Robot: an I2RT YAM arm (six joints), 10 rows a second.
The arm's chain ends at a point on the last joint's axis. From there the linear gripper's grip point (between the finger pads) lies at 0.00 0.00 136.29 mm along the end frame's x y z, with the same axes.
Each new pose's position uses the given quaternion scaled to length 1; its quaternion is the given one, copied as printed.
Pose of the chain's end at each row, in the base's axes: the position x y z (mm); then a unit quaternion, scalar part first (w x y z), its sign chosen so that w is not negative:
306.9 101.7 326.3 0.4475 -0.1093 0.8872 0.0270
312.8 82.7 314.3 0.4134 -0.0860 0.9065 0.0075
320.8 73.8 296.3 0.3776 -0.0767 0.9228 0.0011
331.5 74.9 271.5 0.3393 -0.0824 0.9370 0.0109
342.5 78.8 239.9 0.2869 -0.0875 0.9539 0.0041
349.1 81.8 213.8 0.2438 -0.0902 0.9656 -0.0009
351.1 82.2 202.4 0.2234 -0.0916 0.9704 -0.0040
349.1 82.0 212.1 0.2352 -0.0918 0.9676 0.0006
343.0 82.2 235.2 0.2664 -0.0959 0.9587 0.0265
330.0 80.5 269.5 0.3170 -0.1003 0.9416 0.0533
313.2 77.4 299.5 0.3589 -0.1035 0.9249 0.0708
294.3 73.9 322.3 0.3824 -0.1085 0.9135 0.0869
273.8 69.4 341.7 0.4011 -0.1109 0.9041 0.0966
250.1 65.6 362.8 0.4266 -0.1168 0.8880 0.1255
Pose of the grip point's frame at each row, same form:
414.3 121.6 244.8 0.4475 -0.1093 0.8872 0.0270
414.8 94.2 224.6 0.4134 -0.0860 0.9065 0.0075
415.8 82.0 198.9 0.3776 -0.0767 0.9228 0.0011
417.9 85.3 166.6 0.3393 -0.0824 0.9370 0.0109
417.0 86.7 126.1 0.2869 -0.0875 0.9539 0.0041
413.3 87.6 93.7 0.2438 -0.0902 0.9656 -0.0009
410.3 86.7 79.7 0.2234 -0.0916 0.9704 -0.0040
411.1 88.0 90.9 0.2352 -0.0918 0.9676 0.0006
411.9 96.1 118.4 0.2664 -0.0959 0.9587 0.0265
409.9 102.8 161.4 0.3170 -0.1003 0.9416 0.0533
401.7 105.4 199.7 0.3589 -0.1035 0.9249 0.0708
386.9 106.8 227.9 0.3824 -0.1085 0.9135 0.0869
369.7 105.3 251.8 0.4011 -0.1109 0.9041 0.0966
349.4 109.6 280.4 0.4266 -0.1168 0.8880 0.1255

